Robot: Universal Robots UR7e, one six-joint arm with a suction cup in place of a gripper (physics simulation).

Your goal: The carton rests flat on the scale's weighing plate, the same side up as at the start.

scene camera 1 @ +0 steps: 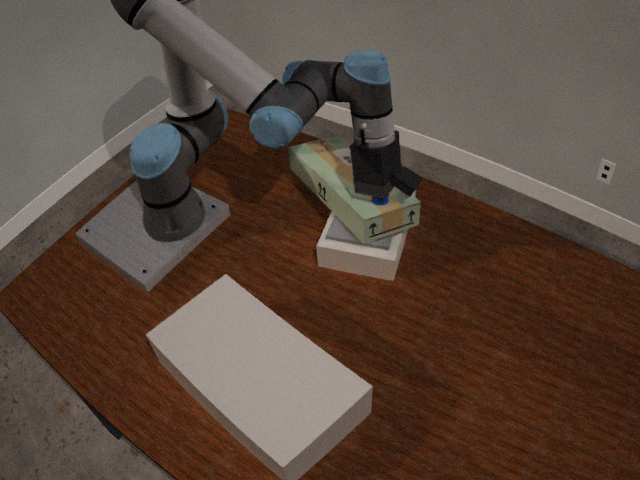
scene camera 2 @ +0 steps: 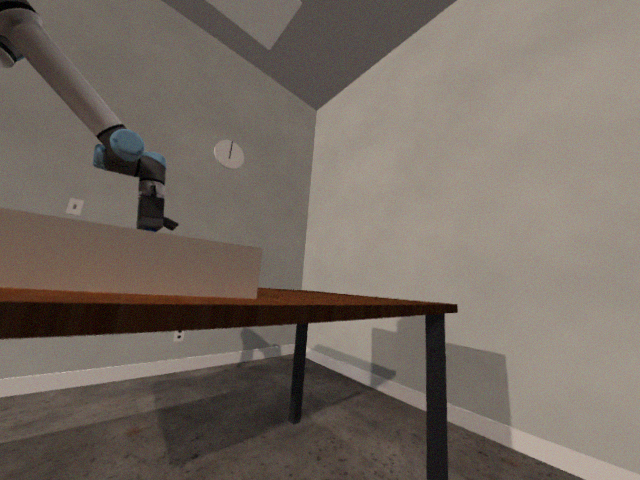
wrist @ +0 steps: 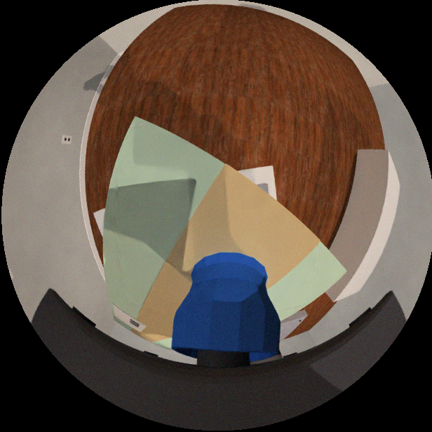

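Pixels of known places: hand, tool point: [scene camera 1: 381, 204]; arm's base, link origin: [scene camera 1: 174, 218].
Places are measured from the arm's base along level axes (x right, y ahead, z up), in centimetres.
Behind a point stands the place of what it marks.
Observation:
The green carton [scene camera 1: 333, 195] {x -14.5, y 34.5, z 9.8 cm} [wrist: 150, 150] with tan tape lies over the scale [scene camera 1: 356, 259] {x -8.6, y 43.0, z 1.1 cm} [wrist: 256, 174], turned at an angle to it, and its far end overhangs. The arrows on its sides point up. It looks close to level; whether its underside fully touches the grey weighing plate [scene camera 1: 343, 232] {x -10.9, y 38.7, z 4.5 cm} is hidden. Part of the plate shows at the carton's near left. My gripper's blue suction cup [scene camera 1: 380, 199] [wrist: 229, 265] is on the carton's top, on the tape near the near end. In scene camera 2 the carton is hidden behind a white block.
The large white block [scene camera 1: 258, 372] {x 25.3, y 44.3, z 6.6 cm} [scene camera 2: 129, 260] {x 33.6, y 37.5, z 1.6 cm} [wrist: 367, 200] lies on the table toward the front in scene camera 1. The arm's grey base plate [scene camera 1: 118, 242] {x 13.0, y -7.3, z -0.1 cm} is at the left. The walls meet behind the table.

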